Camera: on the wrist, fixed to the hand. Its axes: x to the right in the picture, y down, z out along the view.
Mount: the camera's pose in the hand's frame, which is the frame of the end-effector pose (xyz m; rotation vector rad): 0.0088 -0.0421 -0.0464 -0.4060 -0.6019 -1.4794
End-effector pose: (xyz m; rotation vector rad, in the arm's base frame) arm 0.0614 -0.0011 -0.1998 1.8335 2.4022 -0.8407
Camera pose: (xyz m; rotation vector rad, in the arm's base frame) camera 0.0352 0.0187 -0.1457 -0.5204 2.7599 -0.5846
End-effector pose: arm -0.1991 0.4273 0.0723 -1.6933 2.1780 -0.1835
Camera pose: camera -0.1798 0.4019 0.1269 -2.7361 0.2565 0.3767
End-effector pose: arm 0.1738 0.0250 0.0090 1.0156 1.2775 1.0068
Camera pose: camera 0.1286 0.0241 -0.0353 -0.1107 0.8788 -0.2157
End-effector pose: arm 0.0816 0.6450 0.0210 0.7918 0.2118 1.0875
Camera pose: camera 0.0915 0.6648 -0.0383 0.3627 0.0172 -0.5099
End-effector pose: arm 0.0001 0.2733 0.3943 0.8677 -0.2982 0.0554
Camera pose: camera 0.0265 0.2806 0.3373 0.5070 -0.1513 -1.6055
